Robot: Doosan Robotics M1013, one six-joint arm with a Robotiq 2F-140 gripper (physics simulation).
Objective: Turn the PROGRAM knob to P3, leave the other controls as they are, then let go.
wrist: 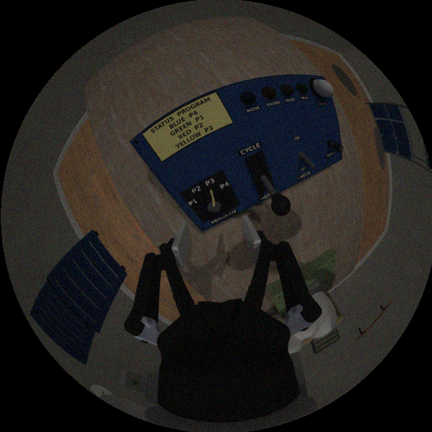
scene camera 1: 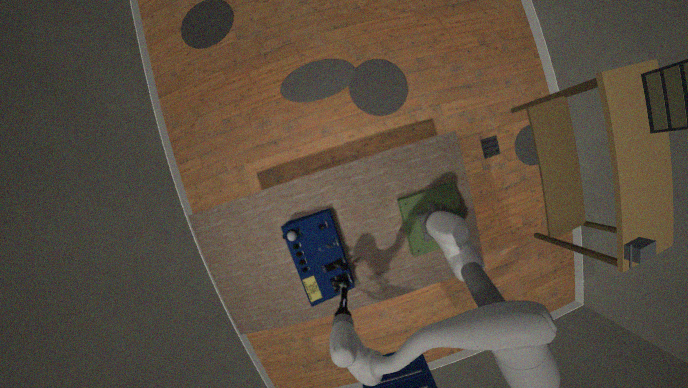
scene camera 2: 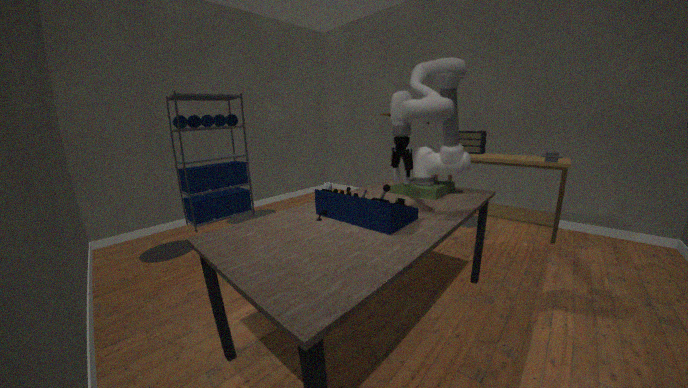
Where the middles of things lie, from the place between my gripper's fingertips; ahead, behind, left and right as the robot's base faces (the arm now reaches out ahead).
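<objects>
My gripper: 10 cm above the blue control box (scene camera 1: 307, 243), 10 cm short of it, 18 cm to the left of it.
</objects>
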